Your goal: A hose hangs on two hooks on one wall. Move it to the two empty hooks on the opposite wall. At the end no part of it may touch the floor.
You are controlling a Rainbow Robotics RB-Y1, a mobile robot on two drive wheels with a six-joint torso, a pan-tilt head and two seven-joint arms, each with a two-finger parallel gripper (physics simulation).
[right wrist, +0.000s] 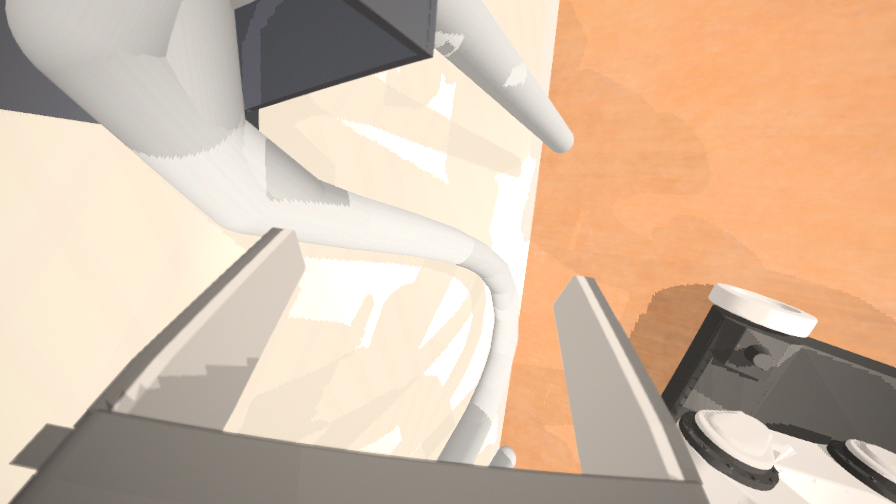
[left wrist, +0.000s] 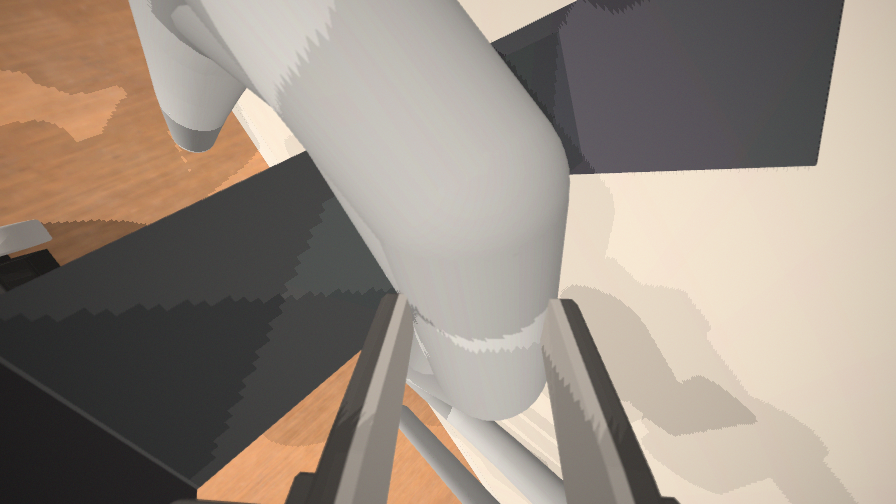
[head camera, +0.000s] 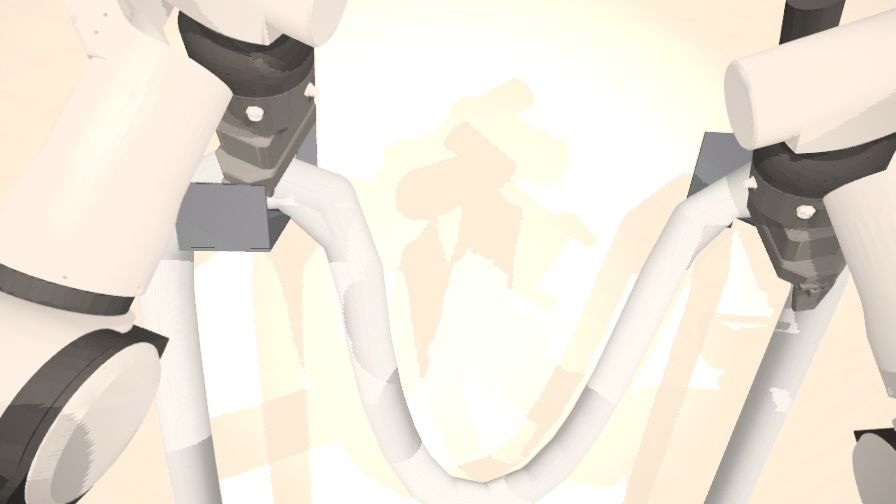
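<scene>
A thick white hose (head camera: pixel 375 325) drapes over two grey hooks on the cream wall and sags in a deep U between them. The left hook (head camera: pixel 224 216) and the right hook (head camera: pixel 714 166) each carry a bend of the hose, with an end hanging down outside each. My left gripper (head camera: pixel 275 191) is shut on the hose at the left hook; the left wrist view shows the hose (left wrist: pixel 432 206) between both fingers (left wrist: pixel 476 369). My right gripper (head camera: pixel 808 300) is open and empty, below the right hook (right wrist: pixel 332 50), with the hose (right wrist: pixel 206 150) beyond its fingers (right wrist: pixel 432 313).
The wall fills the head view. The wooden floor (right wrist: pixel 720 156) lies below, and the hose ends (right wrist: pixel 557 141) hang above it. My own base (right wrist: pixel 783 388) shows at the lower right of the right wrist view.
</scene>
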